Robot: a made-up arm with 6 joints. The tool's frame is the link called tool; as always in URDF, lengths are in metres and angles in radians. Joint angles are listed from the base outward.
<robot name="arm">
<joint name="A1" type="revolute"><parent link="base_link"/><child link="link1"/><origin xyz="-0.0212 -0.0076 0.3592"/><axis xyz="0 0 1"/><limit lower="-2.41" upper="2.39"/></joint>
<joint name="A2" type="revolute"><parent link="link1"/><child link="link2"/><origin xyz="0.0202 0.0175 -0.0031"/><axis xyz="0.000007 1 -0.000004"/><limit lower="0.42" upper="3.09"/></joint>
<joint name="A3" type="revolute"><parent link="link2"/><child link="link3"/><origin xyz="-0.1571 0.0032 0.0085"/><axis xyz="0.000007 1 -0.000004"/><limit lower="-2.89" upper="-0.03"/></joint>
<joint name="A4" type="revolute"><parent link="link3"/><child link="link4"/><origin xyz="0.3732 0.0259 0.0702"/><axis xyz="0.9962 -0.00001 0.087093"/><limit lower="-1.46" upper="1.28"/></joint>
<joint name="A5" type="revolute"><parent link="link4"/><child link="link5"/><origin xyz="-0.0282 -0.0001 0.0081"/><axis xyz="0.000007 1 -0.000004"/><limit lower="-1.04" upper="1.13"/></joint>
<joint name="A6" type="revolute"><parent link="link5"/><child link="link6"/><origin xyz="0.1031 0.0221 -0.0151"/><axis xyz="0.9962 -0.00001 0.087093"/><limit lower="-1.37" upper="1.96"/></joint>
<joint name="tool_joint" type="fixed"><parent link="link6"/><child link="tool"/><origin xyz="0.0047 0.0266 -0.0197" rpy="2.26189 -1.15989 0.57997"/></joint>
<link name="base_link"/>
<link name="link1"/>
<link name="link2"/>
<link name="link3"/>
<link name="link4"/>
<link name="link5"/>
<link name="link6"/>
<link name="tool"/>
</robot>
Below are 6 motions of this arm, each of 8 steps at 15 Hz.
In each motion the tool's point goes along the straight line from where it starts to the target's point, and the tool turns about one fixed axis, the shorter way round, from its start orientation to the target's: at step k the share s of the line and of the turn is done. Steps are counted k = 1, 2, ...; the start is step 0. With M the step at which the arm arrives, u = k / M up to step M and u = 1 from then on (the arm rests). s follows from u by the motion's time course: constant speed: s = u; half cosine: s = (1 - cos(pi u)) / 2; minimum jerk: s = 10 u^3 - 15 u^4 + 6 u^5.
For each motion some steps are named. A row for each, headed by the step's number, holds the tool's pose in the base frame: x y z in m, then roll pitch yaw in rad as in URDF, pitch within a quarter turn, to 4 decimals.
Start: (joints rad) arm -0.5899 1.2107 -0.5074 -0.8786 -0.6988 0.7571
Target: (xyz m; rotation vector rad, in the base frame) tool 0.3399 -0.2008 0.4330 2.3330 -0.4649 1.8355
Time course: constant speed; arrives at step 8
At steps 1, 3, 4, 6, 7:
1: 0.3450 -0.1102 0.2975 2.6333 -1.0605 0.1768
3: 0.3435 -0.1361 0.3362 2.7685 -1.1509 0.0452
4: 0.3428 -0.1490 0.3556 2.8588 -1.1924 -0.0433
6: 0.3413 -0.1749 0.3943 3.1058 -1.2632 -0.2869
7: 0.3406 -0.1879 0.4136 -3.0129 -1.2893 -0.4496

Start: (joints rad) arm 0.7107 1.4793 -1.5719 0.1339 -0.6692 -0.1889
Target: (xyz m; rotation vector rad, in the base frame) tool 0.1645 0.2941 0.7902 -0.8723 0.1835 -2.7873
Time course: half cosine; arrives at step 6
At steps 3, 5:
3: 0.2162 0.3241 0.7325 -0.0959 -0.8531 -2.9022
5: 0.1714 0.2981 0.7825 -0.2050 -0.6167 -2.8541

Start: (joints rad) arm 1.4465 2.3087 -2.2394 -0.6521 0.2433 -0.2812
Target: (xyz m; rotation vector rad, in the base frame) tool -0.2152 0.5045 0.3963 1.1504 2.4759 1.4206
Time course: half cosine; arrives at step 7
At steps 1, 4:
1: -0.0023 0.5625 0.4338 1.6886 -0.2673 2.3677
4: -0.1281 0.5282 0.4116 1.9979 -0.2820 2.4016

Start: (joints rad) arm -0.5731 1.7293 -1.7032 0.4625 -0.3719 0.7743
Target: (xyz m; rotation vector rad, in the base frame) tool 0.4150 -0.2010 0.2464 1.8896 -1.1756 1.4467
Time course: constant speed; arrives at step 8
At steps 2, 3, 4, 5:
2: 0.4377 -0.2082 0.5314 -1.7787 -0.8034 -2.0310
3: 0.4339 -0.2070 0.4839 -1.8747 -0.8886 -1.9946
4: 0.4302 -0.2058 0.4364 -1.9876 -0.9708 -1.9396
5: 0.4264 -0.2046 0.3889 -2.1246 -1.0484 -1.8590

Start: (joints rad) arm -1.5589 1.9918 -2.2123 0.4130 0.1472 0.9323
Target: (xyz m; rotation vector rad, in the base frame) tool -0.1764 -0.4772 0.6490 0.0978 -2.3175 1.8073
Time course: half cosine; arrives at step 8
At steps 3, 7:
3: 0.0068 -0.5042 0.6651 -1.8141 -0.4157 -2.8517
7: -0.1663 -0.4787 0.6499 -1.8078 -0.2110 3.0887

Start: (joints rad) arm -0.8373 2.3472 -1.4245 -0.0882 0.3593 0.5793
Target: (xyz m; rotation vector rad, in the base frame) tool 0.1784 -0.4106 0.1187 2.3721 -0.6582 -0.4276
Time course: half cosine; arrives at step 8
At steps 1, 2, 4, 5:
1: 0.3247 -0.2587 0.1244 2.9484 0.0503 -1.0626
2: 0.3082 -0.2758 0.1237 2.8883 0.0472 -1.0083
4: 0.2544 -0.3317 0.1217 2.6928 0.0600 -0.8315
5: 0.2253 -0.3619 0.1205 2.5887 0.0811 -0.7377

